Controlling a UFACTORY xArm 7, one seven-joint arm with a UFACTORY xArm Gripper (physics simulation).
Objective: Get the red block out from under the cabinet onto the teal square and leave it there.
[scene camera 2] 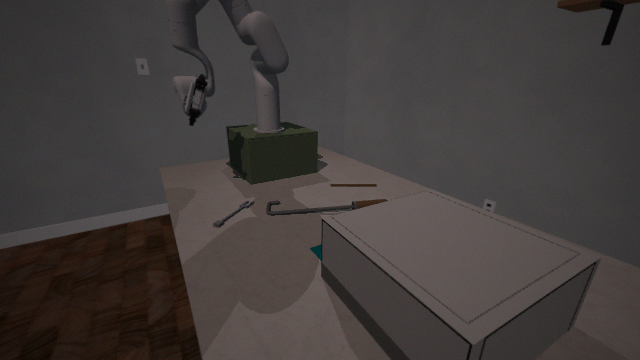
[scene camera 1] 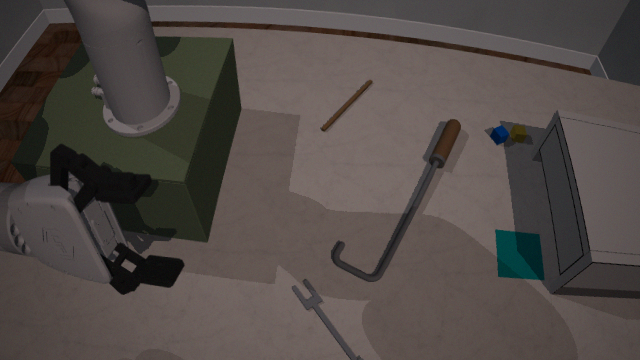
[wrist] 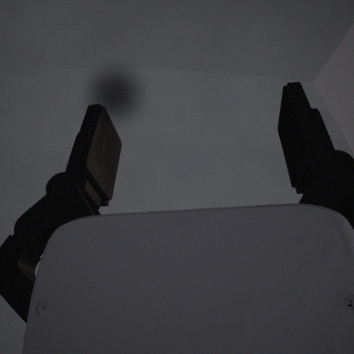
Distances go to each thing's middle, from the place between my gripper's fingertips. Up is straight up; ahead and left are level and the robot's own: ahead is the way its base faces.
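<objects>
There is the teal square (scene camera 1: 519,255), and I see that my gripper is 440 mm short of it, 330 mm above it and 260 mm to the right of it.
</objects>
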